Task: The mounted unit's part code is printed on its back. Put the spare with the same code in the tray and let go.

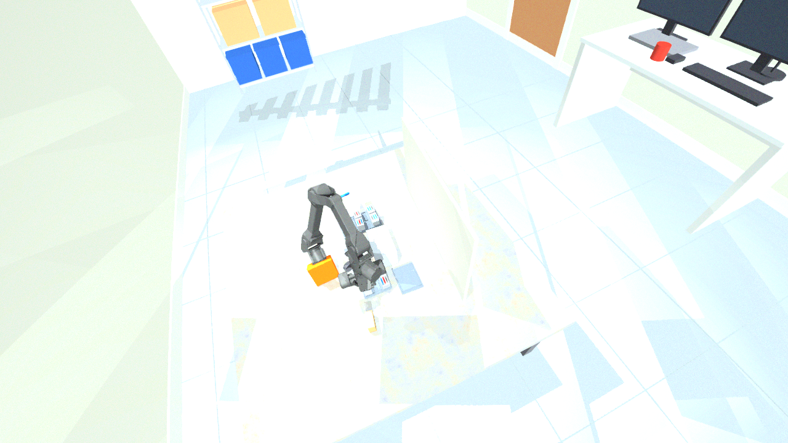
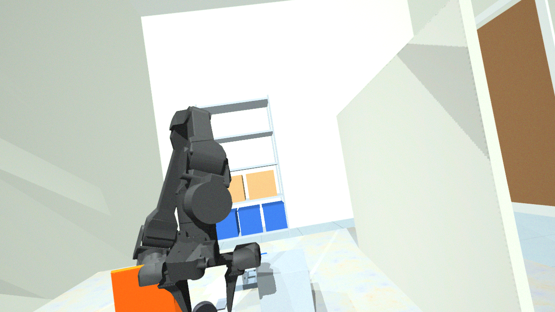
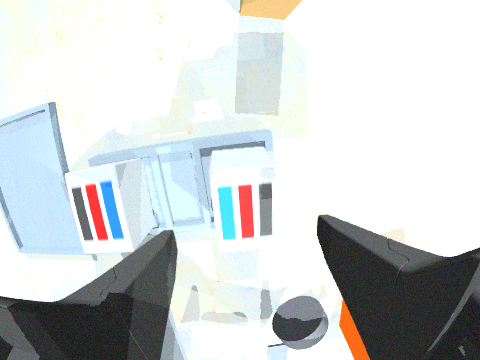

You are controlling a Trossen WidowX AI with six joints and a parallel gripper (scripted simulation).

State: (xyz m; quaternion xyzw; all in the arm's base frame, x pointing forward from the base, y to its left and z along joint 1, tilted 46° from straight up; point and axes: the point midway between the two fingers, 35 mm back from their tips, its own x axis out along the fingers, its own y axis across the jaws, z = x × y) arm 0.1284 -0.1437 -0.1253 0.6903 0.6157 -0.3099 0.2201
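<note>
Right now the pale rack is 70 mm below my gripper tip and 40 mm ahead of it. Round my gripper tip: light blue tray (180 mm ahead, 80 mm below, 40 mm to the right); then tall pale panel (400 mm ahead, 150 mm above, 100 mm to the left).
</note>
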